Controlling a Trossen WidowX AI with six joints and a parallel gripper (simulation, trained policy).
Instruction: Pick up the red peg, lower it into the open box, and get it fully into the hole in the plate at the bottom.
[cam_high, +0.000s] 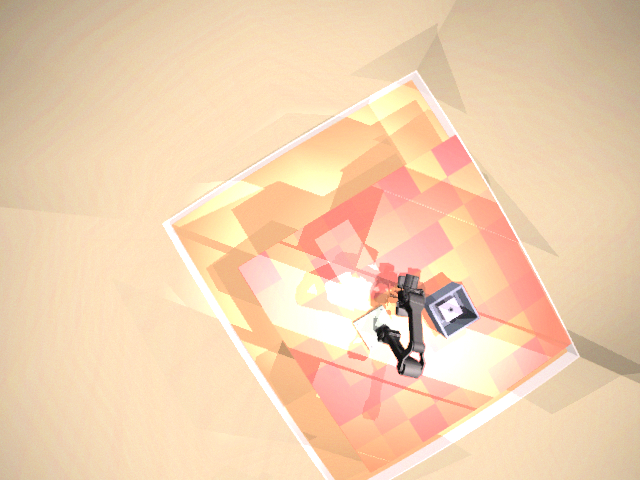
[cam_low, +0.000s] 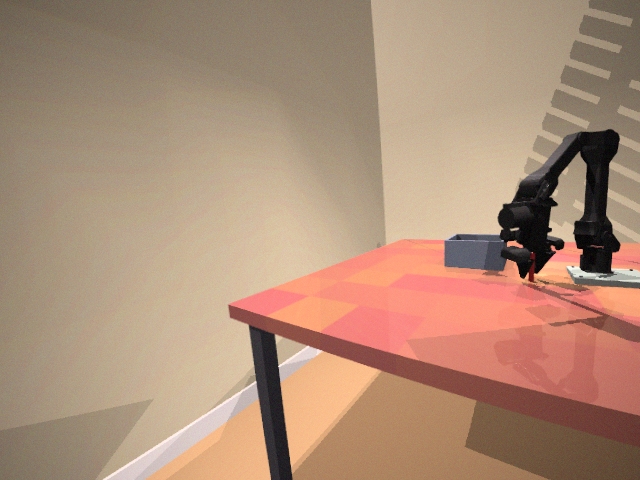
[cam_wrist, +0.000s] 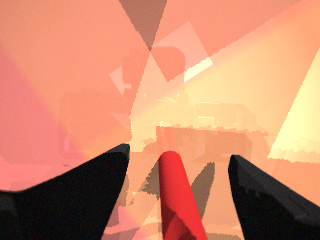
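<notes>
Right now the pale plate is 140 mm ahead of my gripper tip, 200 mm to the right of it and 30 mm above it. Round my gripper tip: red peg (10 mm to the left, 30 mm above); then grey box (140 mm ahead, 200 mm to the right, 10 mm above).
</notes>
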